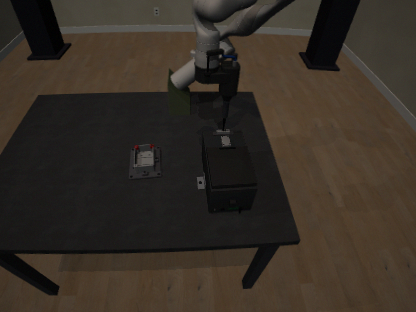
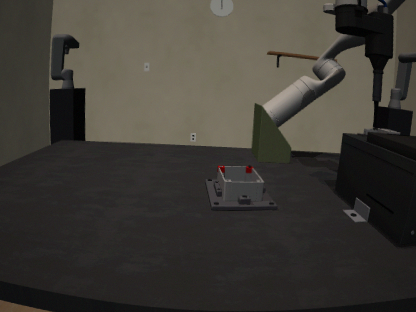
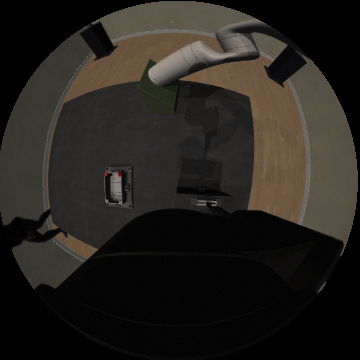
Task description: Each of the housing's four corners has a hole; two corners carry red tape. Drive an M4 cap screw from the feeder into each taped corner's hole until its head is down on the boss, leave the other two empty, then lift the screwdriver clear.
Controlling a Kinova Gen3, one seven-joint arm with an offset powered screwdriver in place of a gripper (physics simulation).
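Places are measured from the arm's base along level axes (x right, y ahead, z up), in centimetres.
Pixels of known places: end effector, tool point: point(image 1: 223, 130) point(image 2: 374, 128) point(image 3: 206, 203); arm's base, origin of the base link: point(image 1: 176, 82) point(image 2: 268, 118) point(image 3: 158, 76).
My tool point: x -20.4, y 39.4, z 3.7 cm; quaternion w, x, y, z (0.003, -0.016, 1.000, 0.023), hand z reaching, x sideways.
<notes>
For each thing: its middle in the pictures, then the offset to it from my tool point.
- light grey housing, body centre: point(image 2: 238, 182) point(image 3: 114, 187) point(image 1: 144, 158) dx +31.8, dy +2.8, dz -13.7 cm
- dark baseplate, body centre: point(image 2: 238, 190) point(image 3: 117, 186) point(image 1: 145, 161) dx +31.8, dy +2.8, dz -15.6 cm
- black feeder, body centre: point(image 2: 398, 176) point(image 3: 196, 232) point(image 1: 226, 168) dx -1.2, dy +12.3, dz -8.1 cm
- small metal bracket, body centre: point(image 2: 353, 214) point(image 1: 200, 182) dx +8.5, dy +13.1, dz -16.4 cm
The light grey housing point(image 1: 145, 160) point(image 2: 244, 191) point(image 3: 116, 187) sits open-topped on a dark baseplate point(image 1: 137, 176) point(image 2: 230, 205) point(image 3: 128, 201). Red tape marks its two far corners, at left point(image 1: 137, 148) point(image 2: 221, 169) point(image 3: 106, 174) and at right point(image 1: 152, 146) point(image 2: 249, 169) point(image 3: 120, 174). The black feeder point(image 1: 231, 167) point(image 2: 376, 185) stands to the right, with a pale metal pick-up part at its far end. My screwdriver point(image 1: 224, 129) point(image 2: 376, 125) point(image 3: 212, 206) points down, its bit tip at that part. Whether a screw is on the bit is too small to tell. The holes' insides are hidden.
A green wedge mount point(image 1: 180, 102) point(image 2: 270, 142) point(image 3: 160, 101) carries the arm base at the table's far side. A small metal bracket point(image 1: 201, 183) point(image 2: 354, 215) stands beside the feeder, between it and the housing. Dark pedestals stand beyond the table.
</notes>
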